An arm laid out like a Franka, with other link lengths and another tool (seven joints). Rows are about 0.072 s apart.
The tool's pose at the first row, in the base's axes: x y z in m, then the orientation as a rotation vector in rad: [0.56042 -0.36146 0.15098 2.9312 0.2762 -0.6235]
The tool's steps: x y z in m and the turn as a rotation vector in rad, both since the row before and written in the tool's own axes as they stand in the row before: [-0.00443 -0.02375 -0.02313 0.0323 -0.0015 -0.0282]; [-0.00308 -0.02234 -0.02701 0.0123 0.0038 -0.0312]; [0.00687 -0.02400 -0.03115 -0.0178 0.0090 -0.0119]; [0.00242 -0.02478 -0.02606 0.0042 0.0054 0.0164]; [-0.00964 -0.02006 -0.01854 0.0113 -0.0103 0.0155]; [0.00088 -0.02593 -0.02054 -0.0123 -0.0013 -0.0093]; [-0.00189 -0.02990 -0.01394 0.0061 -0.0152 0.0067]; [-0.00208 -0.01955 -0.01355 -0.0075 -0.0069 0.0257]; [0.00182 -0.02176 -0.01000 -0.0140 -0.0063 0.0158]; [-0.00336 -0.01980 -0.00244 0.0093 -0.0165 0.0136]
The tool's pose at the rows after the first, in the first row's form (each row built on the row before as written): [0.56058 -0.33514 0.17162 2.9624 0.3107 -0.6400]; [0.56372 -0.31027 0.19631 2.9764 0.3553 -0.6422]; [0.57641 -0.28174 0.22118 2.9634 0.3776 -0.6237]; [0.58219 -0.25370 0.24307 2.9696 0.3525 -0.6156]; [0.57580 -0.23379 0.26311 2.9758 0.3260 -0.6331]; [0.57886 -0.20583 0.28055 2.9638 0.3426 -0.6316]; [0.57555 -0.17529 0.29274 2.9630 0.3300 -0.6552]; [0.57475 -0.15487 0.30509 2.9520 0.2927 -0.6596]; [0.57593 -0.13192 0.31206 2.9353 0.2720 -0.6620]; [0.56998 -0.11270 0.31418 2.9364 0.2478 -0.6871]
